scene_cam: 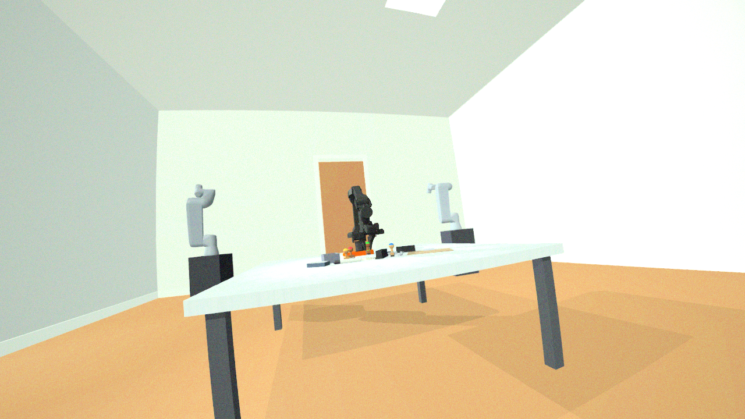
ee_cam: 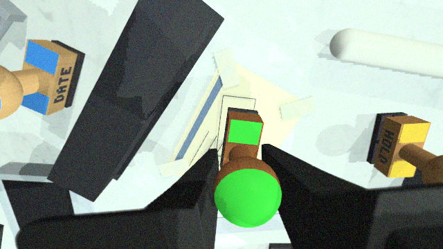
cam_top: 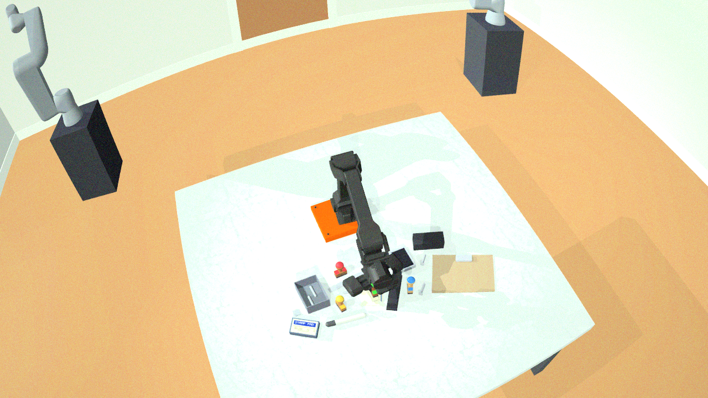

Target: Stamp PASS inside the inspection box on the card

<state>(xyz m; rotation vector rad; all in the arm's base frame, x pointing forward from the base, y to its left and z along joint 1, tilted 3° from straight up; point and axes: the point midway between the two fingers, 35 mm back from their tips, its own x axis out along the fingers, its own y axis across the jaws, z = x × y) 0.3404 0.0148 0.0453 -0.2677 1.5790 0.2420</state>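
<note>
My gripper tip is now 1 cm past the cream card and 5 cm above it. The rest, counted from my gripper tip: green-capped wooden stamp (right at my gripper tip); yellow-capped stamp (2 cm ahead, 11 cm to the right, 2 cm below); long black bar (1 cm ahead, 7 cm to the left, 3 cm below).
</note>
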